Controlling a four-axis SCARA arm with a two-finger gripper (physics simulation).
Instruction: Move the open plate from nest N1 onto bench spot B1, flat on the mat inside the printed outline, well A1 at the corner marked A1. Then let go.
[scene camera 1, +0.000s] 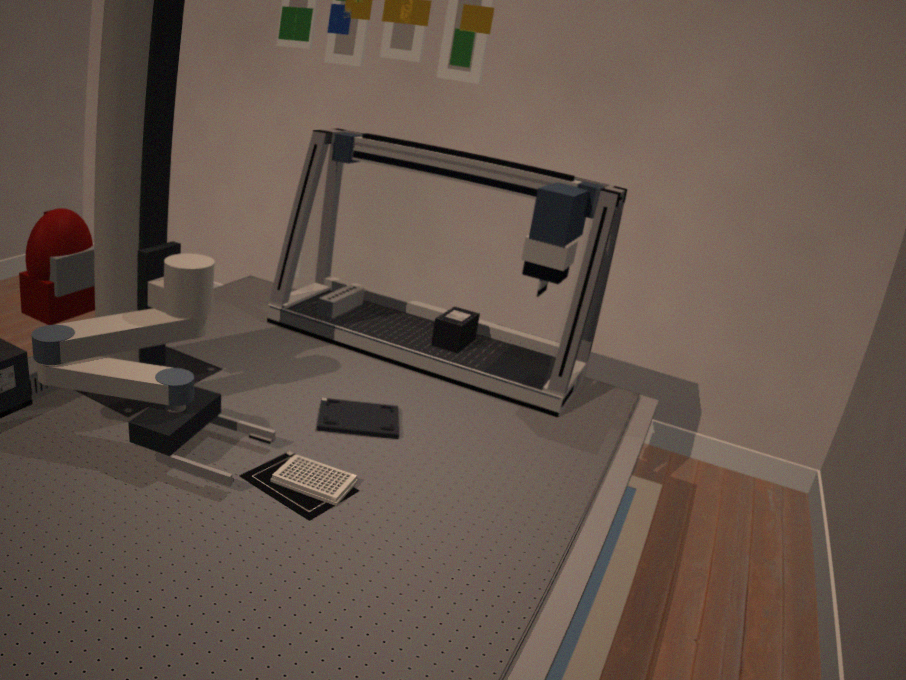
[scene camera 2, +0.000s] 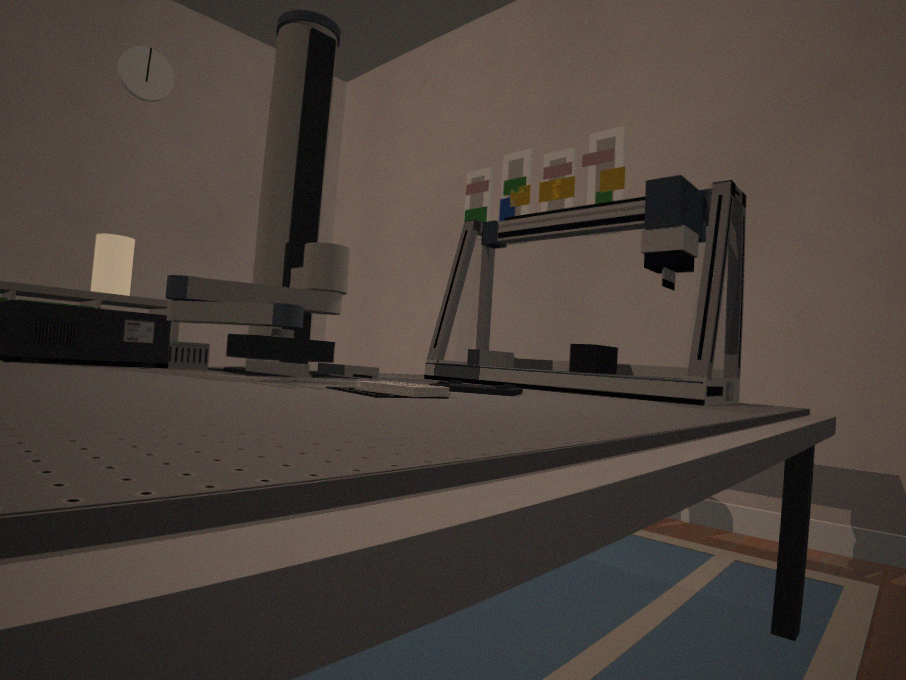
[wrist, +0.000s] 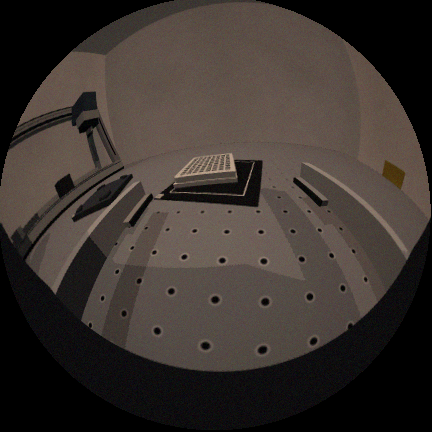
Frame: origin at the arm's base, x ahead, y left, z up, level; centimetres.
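Where they show: gripper, fingertip midpoint: (scene camera 1: 253, 457) (scene camera 2: 344, 372) (wrist: 221, 176).
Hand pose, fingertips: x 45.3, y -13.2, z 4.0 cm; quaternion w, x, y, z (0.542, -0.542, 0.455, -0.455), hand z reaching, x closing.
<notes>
Each offset is from my fingertips to the centre of the thing. "spot": to the spot under its first point. Level surfaces: height alone.
The white well plate @(dz -1.8, dx +10.6, dy +3.7 cm) (scene camera 1: 313, 477) (scene camera 2: 402, 388) (wrist: 207, 169) lies on the black mat @(dz -2.6 cm) (scene camera 1: 310, 512) (wrist: 250, 198). It is turned and shifted against the printed outline @(spot: dz -2.5, dx +1.2, dy +1.1 cm) (wrist: 215, 194), across its far left side and over the mat's edge; bare outline shows on the near and right sides. A small pale mark @(dz -2.5, dx +1.9, dy +8.7 cm) (scene camera 1: 289, 454) (wrist: 159, 196) is at one mat corner; its text and well A1 cannot be read. My gripper (scene camera 1: 247, 457) (scene camera 2: 342, 371) (wrist: 221, 176) is open and empty, low over the table, with its fingertips short of the plate and pointing toward it.
A dark flat tray @(dz -1.8, dx +5.3, dy +28.4 cm) (scene camera 1: 358, 418) (scene camera 2: 479, 388) (wrist: 102, 196) with raised corner pieces lies behind the mat, with no plate on it. A gantry frame (scene camera 1: 409, 360) (scene camera 2: 585, 382) holding a black block @(spot: dz +7.9, dx +9.8, dy +64.7 cm) (scene camera 1: 455, 329) (scene camera 2: 593, 358) stands at the back. A dark box (scene camera 1: 10, 376) (scene camera 2: 84, 333) is at the left.
</notes>
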